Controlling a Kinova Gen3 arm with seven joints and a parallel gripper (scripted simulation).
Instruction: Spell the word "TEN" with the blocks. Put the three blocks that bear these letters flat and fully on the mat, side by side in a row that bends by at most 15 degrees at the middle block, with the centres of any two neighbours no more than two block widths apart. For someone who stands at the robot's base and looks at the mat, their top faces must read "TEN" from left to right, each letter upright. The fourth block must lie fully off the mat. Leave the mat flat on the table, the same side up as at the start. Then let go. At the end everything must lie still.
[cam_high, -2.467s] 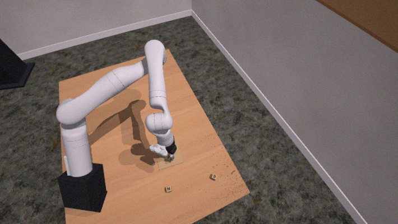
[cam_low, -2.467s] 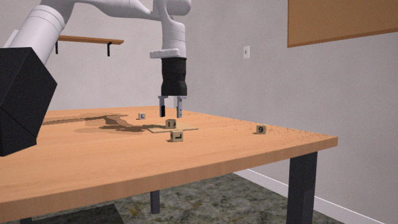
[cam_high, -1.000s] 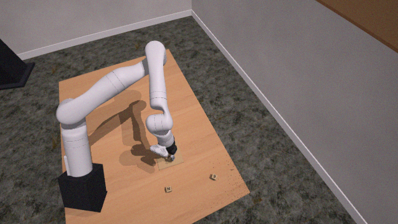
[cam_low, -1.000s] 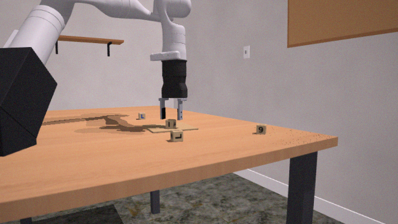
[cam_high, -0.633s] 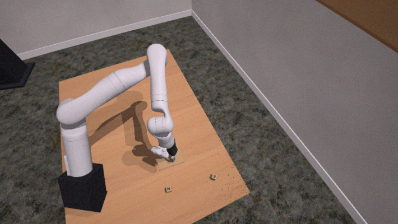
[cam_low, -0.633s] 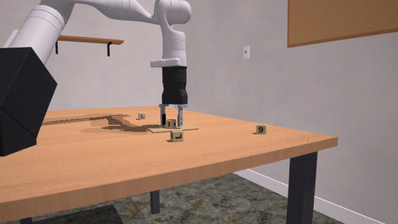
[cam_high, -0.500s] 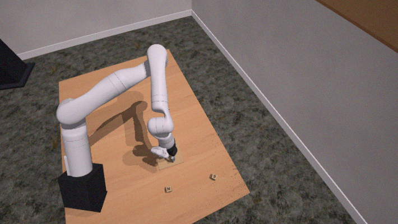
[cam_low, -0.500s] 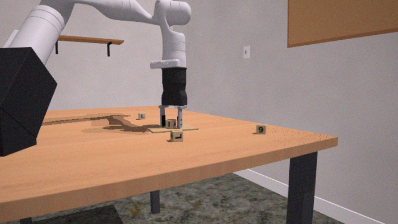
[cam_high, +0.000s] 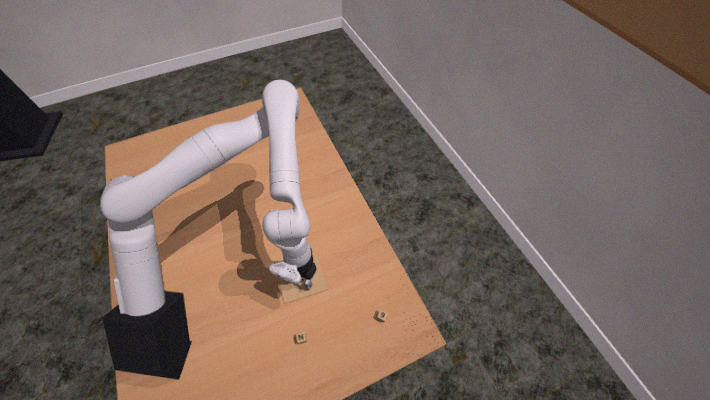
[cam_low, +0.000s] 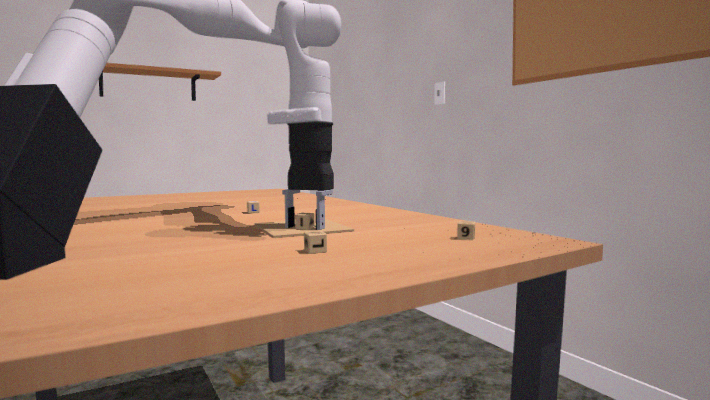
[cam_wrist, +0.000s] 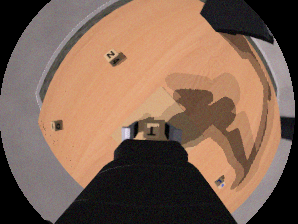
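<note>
Right now my hand is 30 mm to the right of the mat and 20 mm above it.
</note>
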